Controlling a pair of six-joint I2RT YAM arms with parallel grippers.
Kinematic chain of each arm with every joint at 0, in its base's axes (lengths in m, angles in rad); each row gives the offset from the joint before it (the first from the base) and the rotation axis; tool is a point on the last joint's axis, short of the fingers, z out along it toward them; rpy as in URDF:
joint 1: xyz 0 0 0.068 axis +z
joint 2: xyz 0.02 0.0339 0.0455 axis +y
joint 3: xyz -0.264 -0.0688 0 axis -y
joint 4: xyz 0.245 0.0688 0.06 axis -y
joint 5: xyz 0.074 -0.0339 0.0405 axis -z
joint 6: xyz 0.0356 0 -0.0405 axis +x
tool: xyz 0 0 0 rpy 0 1.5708 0
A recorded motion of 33 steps. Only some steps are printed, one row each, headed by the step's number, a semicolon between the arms.
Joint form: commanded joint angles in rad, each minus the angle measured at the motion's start. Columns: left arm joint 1, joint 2, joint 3, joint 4, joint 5, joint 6; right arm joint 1, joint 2, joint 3, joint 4, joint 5, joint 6.
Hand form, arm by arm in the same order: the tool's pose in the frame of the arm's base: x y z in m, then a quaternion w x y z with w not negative. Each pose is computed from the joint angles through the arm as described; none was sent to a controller.
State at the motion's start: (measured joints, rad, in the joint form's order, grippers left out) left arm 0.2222 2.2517 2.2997 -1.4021 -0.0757 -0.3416; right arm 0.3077 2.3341 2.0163 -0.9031 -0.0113 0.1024
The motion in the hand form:
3: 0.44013 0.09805 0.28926 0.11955 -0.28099 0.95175 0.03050; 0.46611 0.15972 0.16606 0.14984 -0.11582 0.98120 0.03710
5: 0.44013 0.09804 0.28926 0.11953 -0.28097 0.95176 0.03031; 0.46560 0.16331 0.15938 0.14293 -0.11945 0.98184 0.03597
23: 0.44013 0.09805 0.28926 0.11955 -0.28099 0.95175 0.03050; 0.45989 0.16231 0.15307 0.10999 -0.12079 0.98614 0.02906
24: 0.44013 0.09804 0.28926 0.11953 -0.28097 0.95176 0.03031; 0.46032 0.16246 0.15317 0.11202 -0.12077 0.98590 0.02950
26: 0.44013 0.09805 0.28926 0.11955 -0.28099 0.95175 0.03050; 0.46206 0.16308 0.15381 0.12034 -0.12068 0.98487 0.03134
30: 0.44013 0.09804 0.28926 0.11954 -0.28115 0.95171 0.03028; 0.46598 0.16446 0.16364 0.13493 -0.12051 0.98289 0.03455
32: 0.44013 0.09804 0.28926 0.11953 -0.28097 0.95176 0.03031; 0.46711 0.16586 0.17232 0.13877 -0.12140 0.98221 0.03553
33: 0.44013 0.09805 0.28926 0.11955 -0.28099 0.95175 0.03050; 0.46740 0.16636 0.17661 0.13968 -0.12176 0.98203 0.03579
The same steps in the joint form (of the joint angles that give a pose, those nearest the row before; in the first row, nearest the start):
3: -0.0092 -0.0061 0.0122 0.0000 -0.0023 -0.0103; 0.0217 0.0324 -0.0004 -0.0073 0.0019 -0.0065
5: -0.0091 -0.0061 0.0122 0.0000 -0.0019 -0.0103; 0.0290 0.0465 -0.0004 -0.0073 0.0023 -0.0065
23: -0.0092 -0.0061 0.0122 0.0000 -0.0023 -0.0103; 0.0309 0.0564 -0.0004 -0.0652 0.0019 -0.0065
24: -0.0091 -0.0061 0.0122 0.0000 -0.0019 -0.0103; 0.0309 0.0565 -0.0004 -0.0610 0.0019 -0.0065
26: -0.0092 -0.0061 0.0122 0.0000 -0.0023 -0.0103; 0.0309 0.0564 0.0004 -0.0446 0.0019 -0.0065
30: -0.0091 -0.0061 0.0122 0.0000 -0.0019 -0.0107; 0.0309 0.0561 0.0355 -0.0500 0.0019 -0.0065
32: -0.0091 -0.0061 0.0122 0.0000 -0.0019 -0.0103; 0.0328 0.0561 0.0690 -0.0755 0.0019 -0.0065
33: -0.0092 -0.0061 0.0122 0.0000 -0.0023 -0.0103; 0.0336 0.0561 0.0858 -0.0904 0.0019 -0.0065

